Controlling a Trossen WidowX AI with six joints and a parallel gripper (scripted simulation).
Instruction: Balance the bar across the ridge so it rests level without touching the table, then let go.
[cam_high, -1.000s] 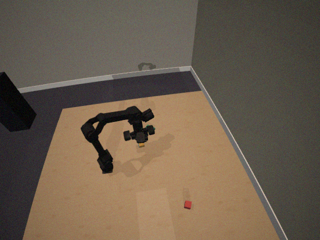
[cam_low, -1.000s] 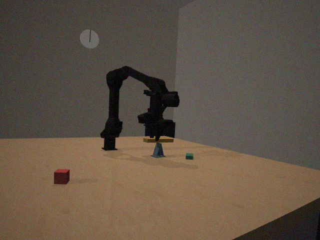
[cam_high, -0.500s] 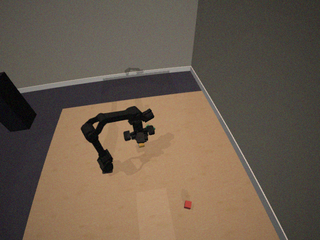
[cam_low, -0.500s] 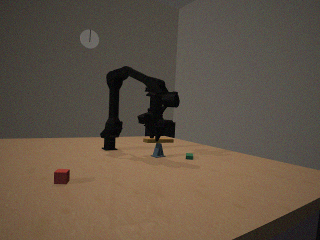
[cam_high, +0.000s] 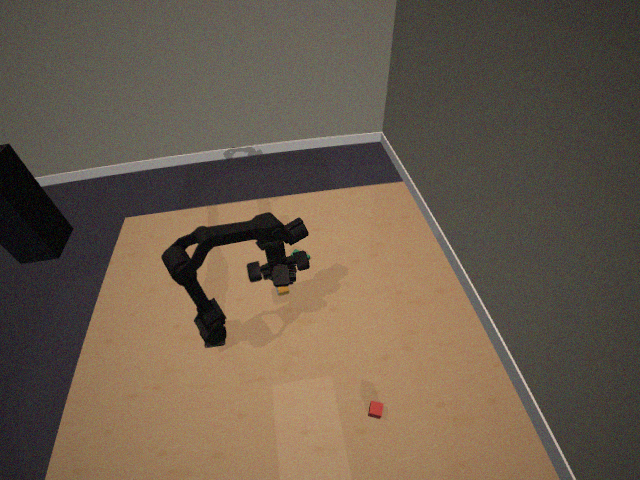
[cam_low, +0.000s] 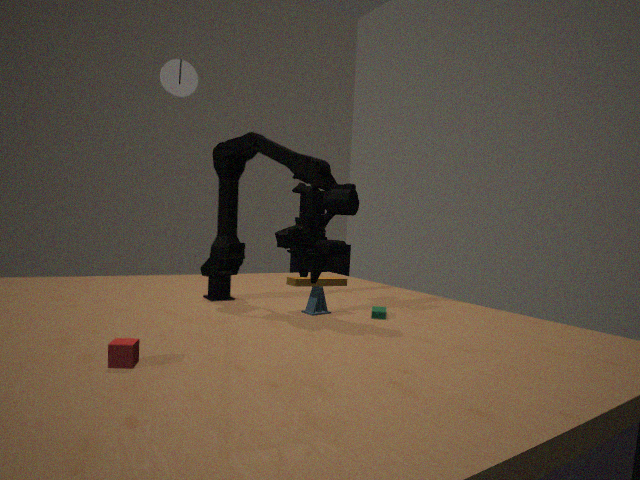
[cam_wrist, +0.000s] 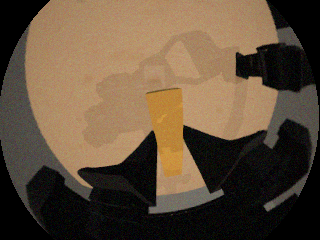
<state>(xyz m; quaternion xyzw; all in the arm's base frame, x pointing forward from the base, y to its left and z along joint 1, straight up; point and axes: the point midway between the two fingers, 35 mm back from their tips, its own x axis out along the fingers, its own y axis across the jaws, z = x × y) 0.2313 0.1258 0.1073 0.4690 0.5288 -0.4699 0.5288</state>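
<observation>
Right now the bar is 3 cm to the left of my gripper tip. Round my gripper tip: red cube (21 cm ahead, 42 cm to the right, 6 cm below); then small green block (8 cm ahead, 15 cm to the left, 6 cm below).
</observation>
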